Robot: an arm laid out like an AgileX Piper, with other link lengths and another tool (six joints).
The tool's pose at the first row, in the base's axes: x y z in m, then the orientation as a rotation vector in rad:
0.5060, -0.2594, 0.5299, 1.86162, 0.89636, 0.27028
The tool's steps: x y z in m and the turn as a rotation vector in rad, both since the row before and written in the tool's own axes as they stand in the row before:
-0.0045, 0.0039, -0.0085, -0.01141, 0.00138, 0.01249
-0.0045, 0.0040, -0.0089, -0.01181, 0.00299, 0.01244
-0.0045, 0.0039, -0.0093, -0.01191, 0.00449, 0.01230
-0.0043, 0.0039, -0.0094, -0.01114, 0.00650, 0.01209
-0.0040, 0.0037, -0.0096, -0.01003, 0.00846, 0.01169
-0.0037, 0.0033, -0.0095, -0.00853, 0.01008, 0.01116
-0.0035, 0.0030, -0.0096, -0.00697, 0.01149, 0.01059
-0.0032, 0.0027, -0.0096, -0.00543, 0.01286, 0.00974
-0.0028, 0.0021, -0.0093, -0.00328, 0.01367, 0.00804
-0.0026, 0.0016, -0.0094, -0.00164, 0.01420, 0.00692
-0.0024, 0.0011, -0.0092, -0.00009, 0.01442, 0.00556
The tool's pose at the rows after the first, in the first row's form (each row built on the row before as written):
0.5000, -0.2574, 0.5381, 1.85725, 0.88269, 0.28385
0.4937, -0.2551, 0.5465, 1.85240, 0.87003, 0.29902
0.4870, -0.2525, 0.5549, 1.84729, 0.85848, 0.31551
0.4802, -0.2497, 0.5632, 1.84266, 0.84869, 0.33342
0.4733, -0.2466, 0.5712, 1.83871, 0.84091, 0.35248
0.4664, -0.2433, 0.5787, 1.83573, 0.83514, 0.37215
0.4593, -0.2398, 0.5858, 1.83375, 0.83130, 0.39221
0.4522, -0.2361, 0.5925, 1.83260, 0.82962, 0.41247
0.4452, -0.2323, 0.5984, 1.83246, 0.83069, 0.43168
0.4380, -0.2283, 0.6039, 1.83315, 0.83365, 0.45012
0.4308, -0.2243, 0.6088, 1.83449, 0.83850, 0.46740

